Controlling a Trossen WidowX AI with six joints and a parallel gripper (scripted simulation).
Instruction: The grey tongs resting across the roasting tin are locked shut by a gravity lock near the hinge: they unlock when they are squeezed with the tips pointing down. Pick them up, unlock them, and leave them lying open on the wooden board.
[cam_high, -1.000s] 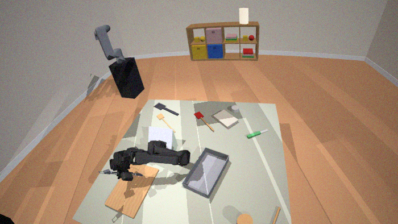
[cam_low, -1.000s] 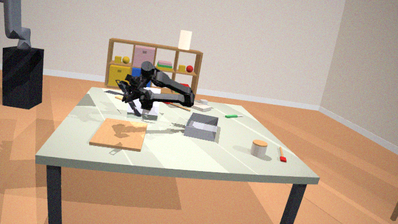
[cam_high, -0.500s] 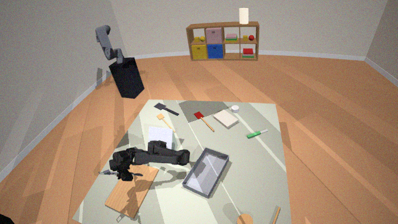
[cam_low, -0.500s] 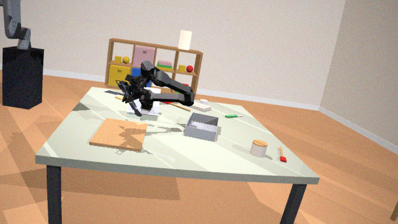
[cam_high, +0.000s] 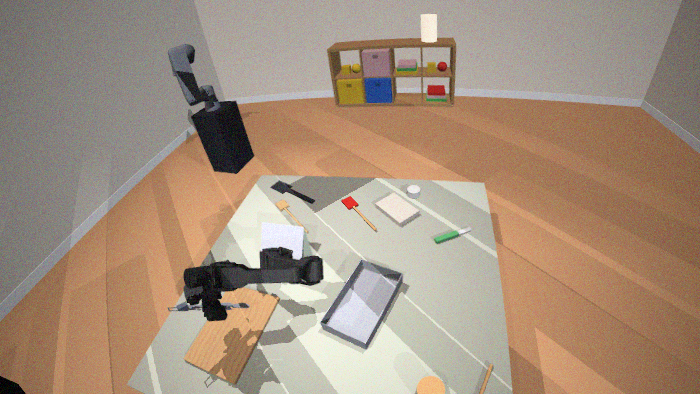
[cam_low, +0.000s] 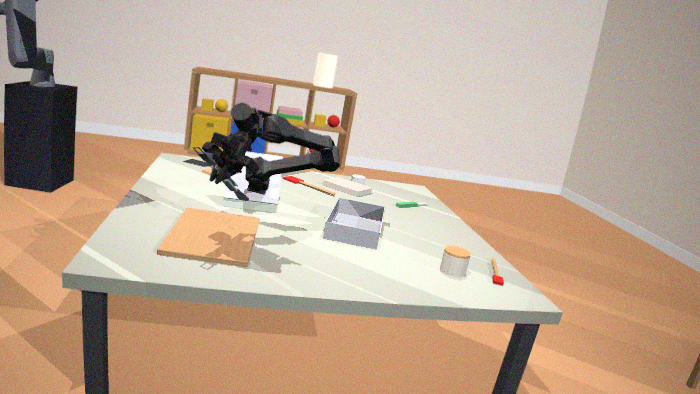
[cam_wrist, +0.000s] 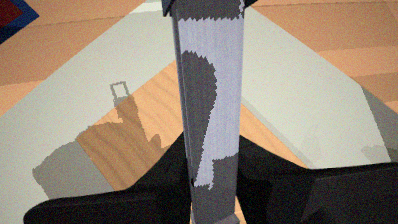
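The wooden board is 1 cm ahead of my gripper tip, 4 cm to the left of it and 17 cm below it. Round my gripper tip: roasting tin (45 cm ahead, 29 cm to the left, 15 cm below); then lidded jar (73 cm ahead, 3 cm to the left, 14 cm below); then red spatula (26 cm ahead, 77 cm to the left, 17 cm below).
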